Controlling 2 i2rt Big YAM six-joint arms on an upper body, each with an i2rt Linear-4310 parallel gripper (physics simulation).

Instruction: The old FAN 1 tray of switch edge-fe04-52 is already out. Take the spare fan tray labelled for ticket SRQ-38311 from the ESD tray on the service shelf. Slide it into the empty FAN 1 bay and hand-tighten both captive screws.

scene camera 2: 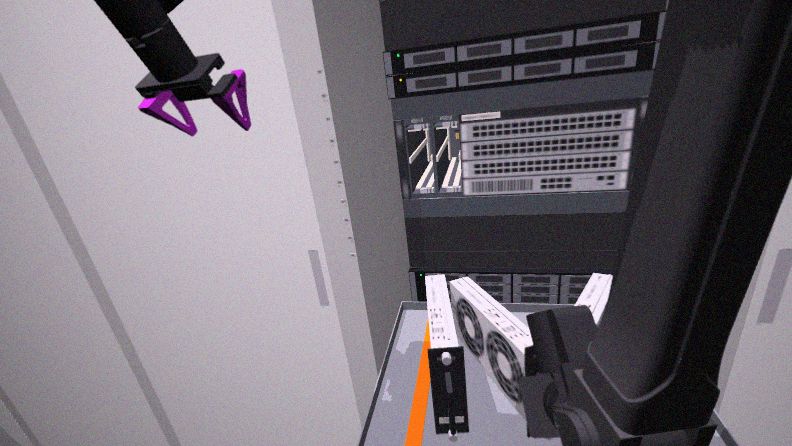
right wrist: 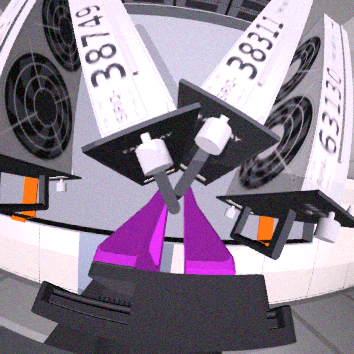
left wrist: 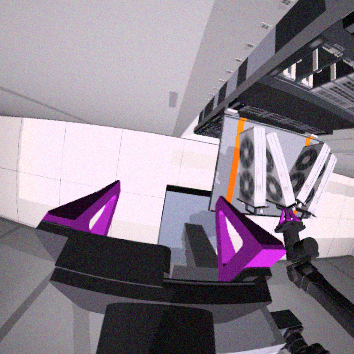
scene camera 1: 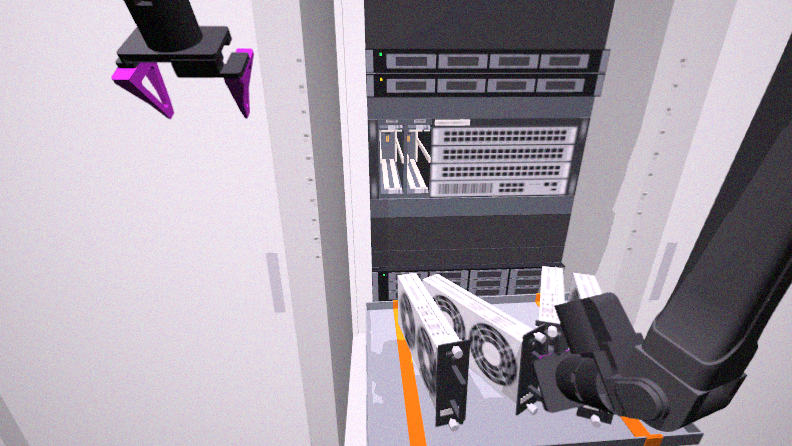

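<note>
The 38311 fan tray point(scene camera 1: 551, 293) point(right wrist: 257, 50) and the 38749 fan tray point(scene camera 1: 490, 310) point(scene camera 2: 493, 315) point(left wrist: 281, 170) point(right wrist: 107, 65) stand on edge in the ESD tray point(scene camera 1: 382, 409) point(scene camera 2: 387, 409), their faceplates overlapping at the front. My right gripper point(scene camera 1: 545, 354) point(left wrist: 284, 206) point(right wrist: 176, 186) is closed around both their handles, which meet between the fingertips; the arm hides it in scene camera 2. My left gripper point(scene camera 1: 209, 116) point(scene camera 2: 221, 131) point(left wrist: 169, 192) is open and empty, high at the left, away from the trays. The switch point(scene camera 1: 501, 171) point(scene camera 2: 545, 155) has two open bays at its left; the FAN 1 marking is unreadable.
Another fan tray point(scene camera 1: 423, 310) point(scene camera 2: 440, 315) point(left wrist: 257, 165) stands at the left end of the ESD tray, by an orange strip point(scene camera 1: 410, 393) point(scene camera 2: 419, 404). The 63130 fan tray point(right wrist: 330, 120) stands right of the 38311 one. Cabinet walls flank the rack. Servers sit above and below the switch.
</note>
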